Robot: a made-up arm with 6 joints. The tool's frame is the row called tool.
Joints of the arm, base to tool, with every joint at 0 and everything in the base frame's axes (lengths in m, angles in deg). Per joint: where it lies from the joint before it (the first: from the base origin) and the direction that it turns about. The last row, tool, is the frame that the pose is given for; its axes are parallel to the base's.
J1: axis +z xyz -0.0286 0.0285 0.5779
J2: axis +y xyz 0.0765 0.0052 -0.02
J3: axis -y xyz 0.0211 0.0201 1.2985
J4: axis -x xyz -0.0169 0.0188 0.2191
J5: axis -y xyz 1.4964 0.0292 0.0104
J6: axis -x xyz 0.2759 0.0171 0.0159
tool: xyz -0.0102 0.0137 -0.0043
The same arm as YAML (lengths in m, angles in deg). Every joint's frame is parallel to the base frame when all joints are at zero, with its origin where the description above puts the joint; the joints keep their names.
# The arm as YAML. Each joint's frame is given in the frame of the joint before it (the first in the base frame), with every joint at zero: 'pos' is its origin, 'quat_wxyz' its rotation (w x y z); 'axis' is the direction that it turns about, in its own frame. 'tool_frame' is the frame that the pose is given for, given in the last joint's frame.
length_unit: m
angle_unit: deg
joints:
  - joint: J1
    pos: [-0.0286, 0.0285, 0.5779]
    quat_wxyz: [1.0, 0.0, 0.0, 0.0]
    axis: [0.0, 0.0, 1.0]
  - joint: J2
    pos: [0.0765, 0.0052, -0.02]
    quat_wxyz: [1.0, 0.0, 0.0, 0.0]
    axis: [0.0, 1.0, 0.0]
  - joint: J3
    pos: [0.0211, 0.0201, 1.2985]
    quat_wxyz: [1.0, 0.0, 0.0, 0.0]
    axis: [0.0, -1.0, 0.0]
  - joint: J4
    pos: [-0.0169, 0.0188, 0.2191]
    quat_wxyz: [1.0, 0.0, 0.0, 0.0]
    axis: [-1.0, 0.0, 0.0]
  - joint: J5
    pos: [1.4964, 0.0292, 0.0104]
    quat_wxyz: [1.0, 0.0, 0.0, 0.0]
    axis: [0.0, -1.0, 0.0]
  - joint: J6
    pos: [0.2759, 0.0171, 0.0159]
    quat_wxyz: [1.0, 0.0, 0.0, 0.0]
    axis: [-1.0, 0.0, 0.0]
tool_frame:
  pos: [-0.0102, 0.0137, -0.0043]
  quat_wxyz: [1.0, 0.0, 0.0, 0.0]

